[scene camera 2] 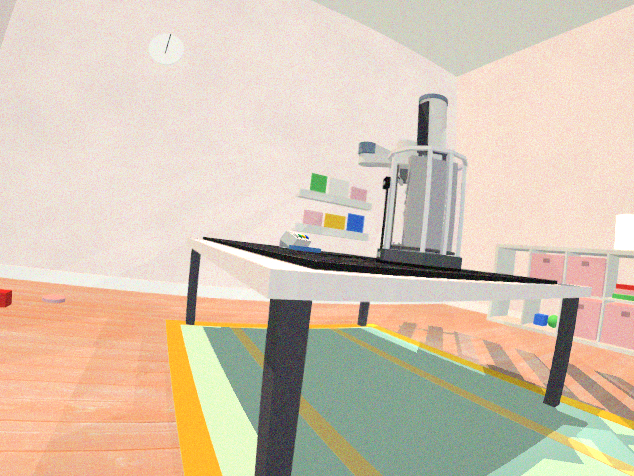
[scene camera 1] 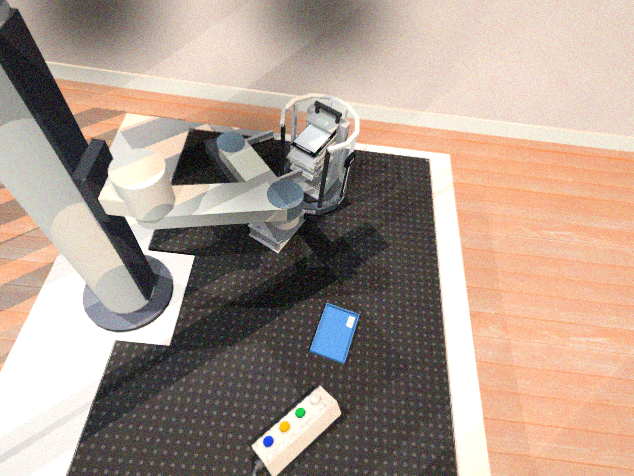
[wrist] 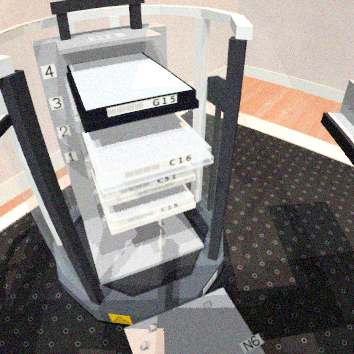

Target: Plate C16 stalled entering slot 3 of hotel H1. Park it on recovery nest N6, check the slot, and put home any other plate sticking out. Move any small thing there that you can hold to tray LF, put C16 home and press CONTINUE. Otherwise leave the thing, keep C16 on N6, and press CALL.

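Seen in the pictures: gripper, fingertip midpoint: [scene camera 1: 286, 151] [wrist: 161, 94]; arm's base, link origin: [scene camera 1: 130, 292].
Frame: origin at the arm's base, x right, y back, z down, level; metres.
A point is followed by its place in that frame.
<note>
Hotel H1 [scene camera 1: 324, 179] {x -0.363, y -0.543, z -0.202 m} [scene camera 2: 417, 204] {x -0.541, y -0.601, z -0.175 m} [wrist: 227, 150] {x -0.365, y -0.536, z -0.226 m} stands at the mat's back. In the wrist view, clear plate C16 [wrist: 150, 150] {x -0.389, y -0.461, z -0.256 m} sticks out farther than plates C51 [wrist: 175, 178] {x -0.388, y -0.488, z -0.213 m} and C15 [wrist: 170, 207] {x -0.390, y -0.482, z -0.180 m} below it. Dark-framed G15 [scene camera 1: 313, 137] {x -0.446, y -0.493, z -0.292 m} [wrist: 132, 82] {x -0.428, y -0.486, z -0.292 m} is above C16; how far it sticks out is hard to tell. My gripper [scene camera 1: 287, 153] {x -0.342, y -0.422, z -0.324 m} [wrist: 161, 94] {x -0.342, y -0.422, z -0.324 m} is open and empty, its fingers wide apart on either side, level with the upper plates. Nest N6 [scene camera 1: 276, 238] {x -0.206, y -0.414, z -0.072 m} [wrist: 200, 322] {x -0.325, y -0.447, z -0.073 m} has no plate on it. No small thing can be made out in slot 3.
Blue tray [scene camera 1: 333, 333] {x 0.065, y -0.620, z -0.015 m} [scene camera 2: 305, 249] {x -0.009, y -0.652, z -0.020 m} lies on the dark mat [scene camera 1: 394, 307] {x -0.042, y -0.806, z -0.013 m}. A button box [scene camera 1: 302, 432] {x 0.350, y -0.551, z -0.095 m} [scene camera 2: 294, 239] {x 0.238, y -0.597, z -0.057 m} with blue, yellow and green buttons is near the front. The hotel's posts and top ring surround the plates. The arm's column [scene camera 1: 76, 225] {x 0.063, y -0.041, z -0.461 m} [scene camera 2: 437, 122] {x -0.067, y -0.034, z -0.732 m} stands at the left in scene camera 1.
</note>
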